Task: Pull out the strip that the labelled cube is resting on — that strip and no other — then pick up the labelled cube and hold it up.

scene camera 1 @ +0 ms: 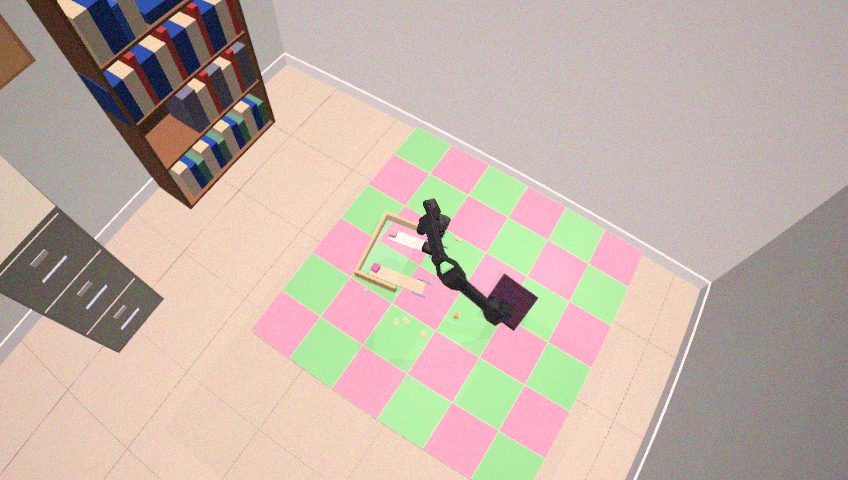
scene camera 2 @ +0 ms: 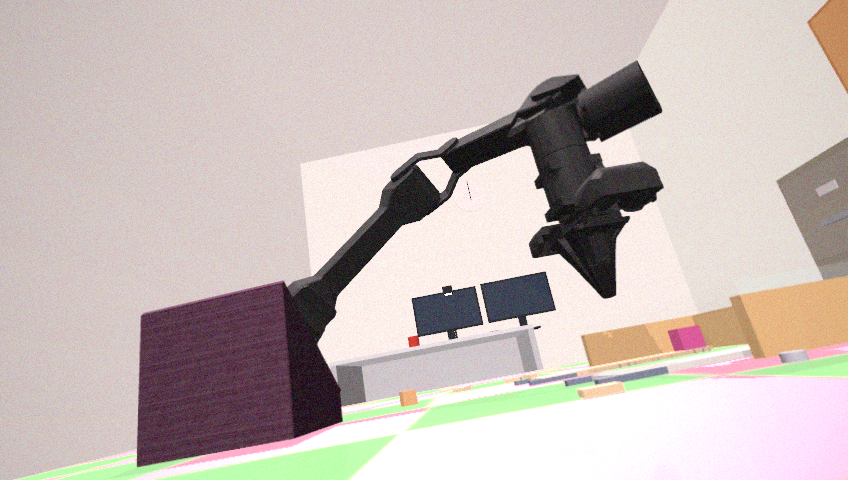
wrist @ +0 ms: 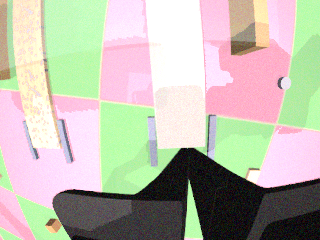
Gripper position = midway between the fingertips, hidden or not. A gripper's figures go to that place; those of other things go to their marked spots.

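Here is my gripper [scene camera 2: 609, 297], 47 cm from the lens. I can see a wooden frame [scene camera 2: 793, 310] as well, and the frame is 48 cm from the lens.
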